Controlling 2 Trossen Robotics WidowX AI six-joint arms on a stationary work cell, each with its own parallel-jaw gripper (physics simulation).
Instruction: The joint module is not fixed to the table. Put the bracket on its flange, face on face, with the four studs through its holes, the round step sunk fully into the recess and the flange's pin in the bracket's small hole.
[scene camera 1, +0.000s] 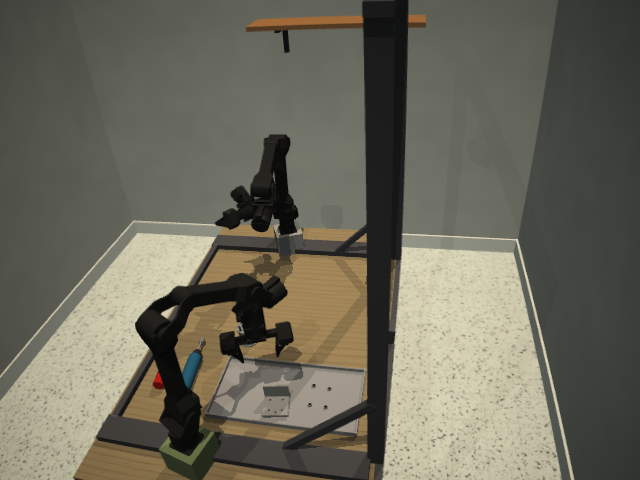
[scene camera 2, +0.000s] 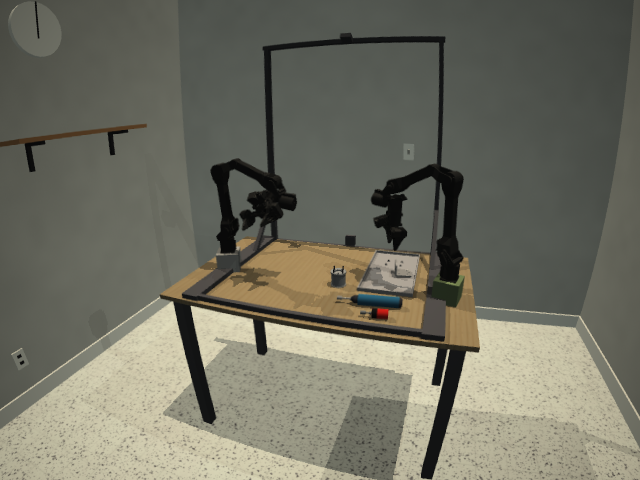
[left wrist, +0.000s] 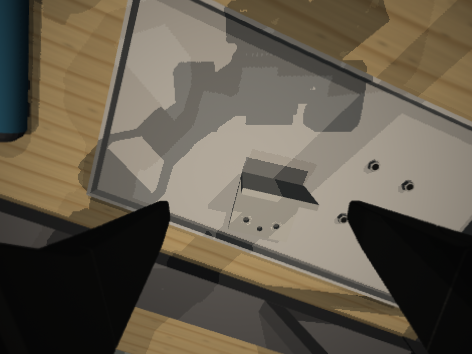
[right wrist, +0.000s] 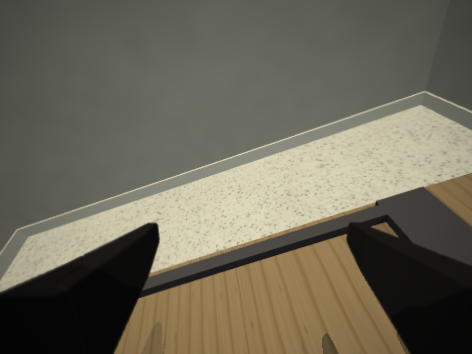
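Observation:
The grey L-shaped bracket rests in the grey tray, its holed plate flat and the other plate upright. My left gripper is open and empty, above the tray and apart from the bracket. The round grey joint module stands upright on the table, studs up, left of the tray in scene camera 2; in scene camera 1 the left gripper mostly hides it. My right gripper is open and empty, raised high near its base.
Several nuts lie in the tray beside the bracket. A blue-handled driver and a red-handled one lie beside the tray. A dark frame post rises beside the table.

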